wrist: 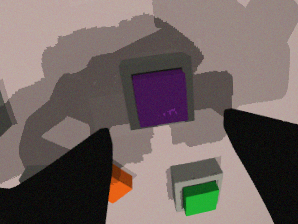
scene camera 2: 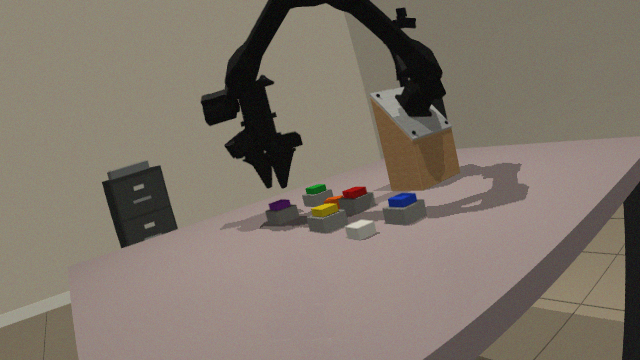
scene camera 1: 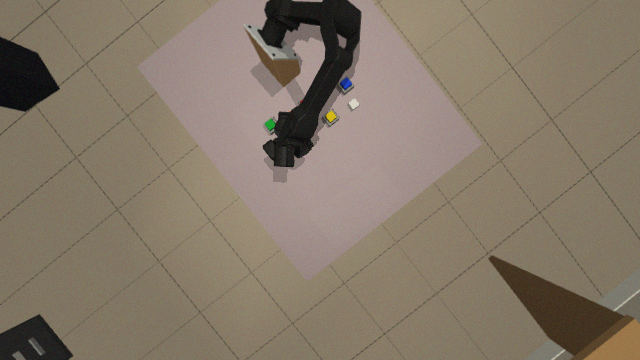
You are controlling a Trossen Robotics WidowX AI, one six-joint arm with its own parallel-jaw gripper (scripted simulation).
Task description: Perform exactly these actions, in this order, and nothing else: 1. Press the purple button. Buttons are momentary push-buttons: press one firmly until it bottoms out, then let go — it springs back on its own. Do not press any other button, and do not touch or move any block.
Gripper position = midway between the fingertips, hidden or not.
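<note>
My gripper [scene camera 2: 276,187], open, holding nothing. Green button [wrist: 205,196]; purple button [wrist: 161,98]; gripper again [wrist: 168,127].
</note>
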